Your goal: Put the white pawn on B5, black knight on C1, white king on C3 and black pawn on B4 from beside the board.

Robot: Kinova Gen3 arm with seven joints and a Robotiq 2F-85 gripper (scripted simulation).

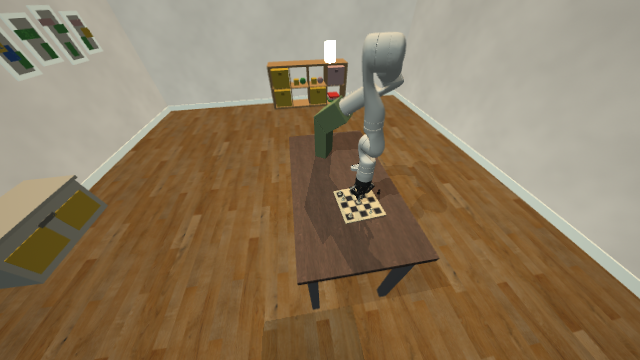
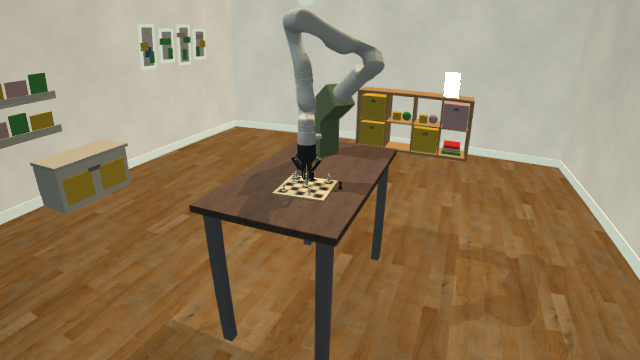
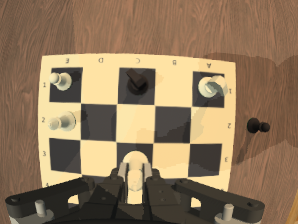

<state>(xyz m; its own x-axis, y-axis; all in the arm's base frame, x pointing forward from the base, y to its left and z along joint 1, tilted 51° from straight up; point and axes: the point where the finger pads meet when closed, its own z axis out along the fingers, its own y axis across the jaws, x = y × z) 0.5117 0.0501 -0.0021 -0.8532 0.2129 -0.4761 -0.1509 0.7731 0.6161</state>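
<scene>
My gripper is now 20 mm above the white king. The rest, counted from my hand: black pawn 60 mm behind, 130 mm to the left, 40 mm below; then black knight 80 mm behind, 10 mm to the right, 40 mm below; then chessboard 50 mm below.
</scene>
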